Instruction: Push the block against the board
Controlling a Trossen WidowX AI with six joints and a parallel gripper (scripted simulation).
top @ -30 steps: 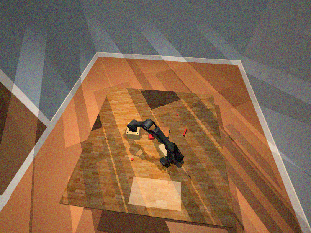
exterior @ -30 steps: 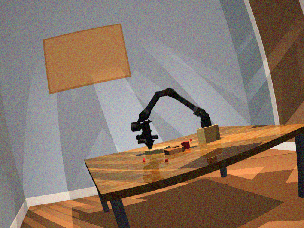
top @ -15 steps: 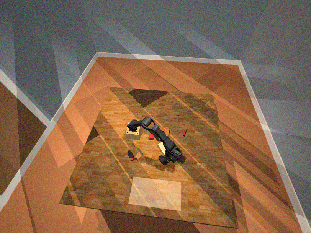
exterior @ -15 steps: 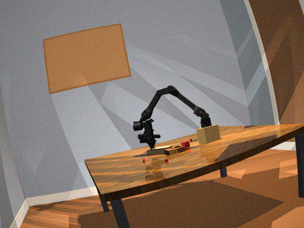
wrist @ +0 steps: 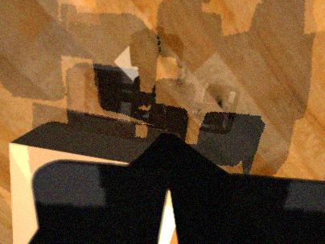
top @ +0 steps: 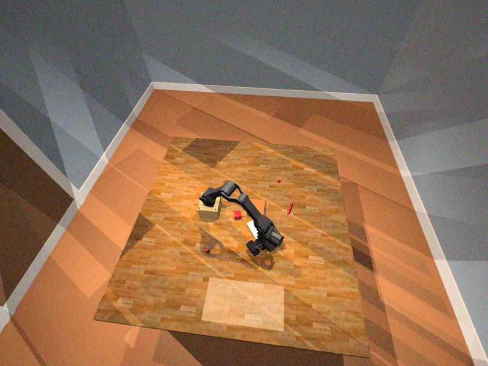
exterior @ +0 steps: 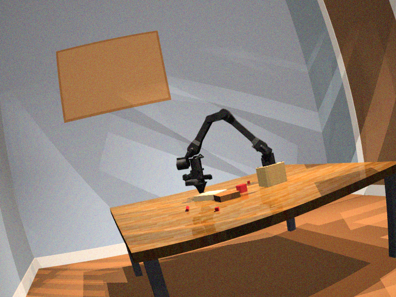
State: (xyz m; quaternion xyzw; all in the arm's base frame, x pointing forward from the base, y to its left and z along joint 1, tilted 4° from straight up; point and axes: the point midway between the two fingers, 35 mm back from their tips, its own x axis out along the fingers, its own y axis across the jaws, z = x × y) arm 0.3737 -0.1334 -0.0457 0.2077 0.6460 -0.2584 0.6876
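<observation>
My gripper tip is 200 mm past the red cube, 140 mm to the right of it and 10 mm below it. Also, from my gripper tip: pale flat block 90 mm to the left, 40 mm behind; brown board 230 mm to the left, 100 mm behind; red stick 290 mm to the left, 100 mm ahead, 10 mm below.
</observation>
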